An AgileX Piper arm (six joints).
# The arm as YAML. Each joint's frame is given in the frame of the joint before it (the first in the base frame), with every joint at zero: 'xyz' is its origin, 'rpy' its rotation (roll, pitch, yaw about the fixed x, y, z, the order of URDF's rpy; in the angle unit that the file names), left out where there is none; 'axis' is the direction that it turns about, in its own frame. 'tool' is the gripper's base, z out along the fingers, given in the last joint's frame.
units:
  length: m
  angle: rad
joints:
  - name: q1
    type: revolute
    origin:
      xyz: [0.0, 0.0, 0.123]
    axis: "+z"
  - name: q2
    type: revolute
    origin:
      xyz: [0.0, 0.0, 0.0]
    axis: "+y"
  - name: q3
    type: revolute
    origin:
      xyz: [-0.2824, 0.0, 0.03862]
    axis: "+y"
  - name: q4
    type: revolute
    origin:
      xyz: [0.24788, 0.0, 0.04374]
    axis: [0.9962, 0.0, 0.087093]
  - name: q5
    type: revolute
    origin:
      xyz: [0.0, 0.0, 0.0]
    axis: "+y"
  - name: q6
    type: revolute
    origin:
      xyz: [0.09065, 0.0, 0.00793]
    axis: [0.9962, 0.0, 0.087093]
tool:
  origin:
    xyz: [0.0, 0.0, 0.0]
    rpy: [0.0, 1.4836, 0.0]
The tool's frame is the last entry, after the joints.
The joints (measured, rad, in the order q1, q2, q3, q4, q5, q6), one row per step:
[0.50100 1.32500 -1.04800 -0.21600 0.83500 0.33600]
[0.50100 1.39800 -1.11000 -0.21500 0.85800 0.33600]
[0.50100 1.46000 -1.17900 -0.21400 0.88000 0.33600]
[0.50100 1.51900 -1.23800 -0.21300 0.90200 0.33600]
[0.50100 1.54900 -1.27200 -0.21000 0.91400 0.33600]
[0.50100 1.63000 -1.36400 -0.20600 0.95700 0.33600]
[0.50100 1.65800 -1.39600 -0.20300 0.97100 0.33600]
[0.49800 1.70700 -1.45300 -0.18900 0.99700 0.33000]
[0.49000 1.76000 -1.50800 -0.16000 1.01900 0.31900]
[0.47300 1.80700 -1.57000 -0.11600 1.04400 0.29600]
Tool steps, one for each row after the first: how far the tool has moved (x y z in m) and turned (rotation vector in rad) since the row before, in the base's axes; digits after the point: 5 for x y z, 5 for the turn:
[0.01572 0.00835 -0.00278 -0.01605 0.02937 -0.00502]
[0.01471 0.00782 0.00121 -0.00691 0.01274 -0.00479]
[0.01327 0.00704 -0.00184 -0.01025 0.01890 -0.00477]
[0.00694 0.00388 -0.00020 -0.00155 0.00797 -0.00304]
[0.01802 0.00965 -0.00208 -0.01290 0.02836 -0.00946]
[0.00616 0.00345 -0.00106 -0.00251 0.00969 -0.00333]
[0.01078 0.00555 -0.00225 0.00036 0.02124 -0.00497]
[0.01157 0.00515 -0.00501 0.01077 0.02997 -0.00655]
[0.01192 0.00255 -0.00160 0.02463 0.02695 -0.00613]

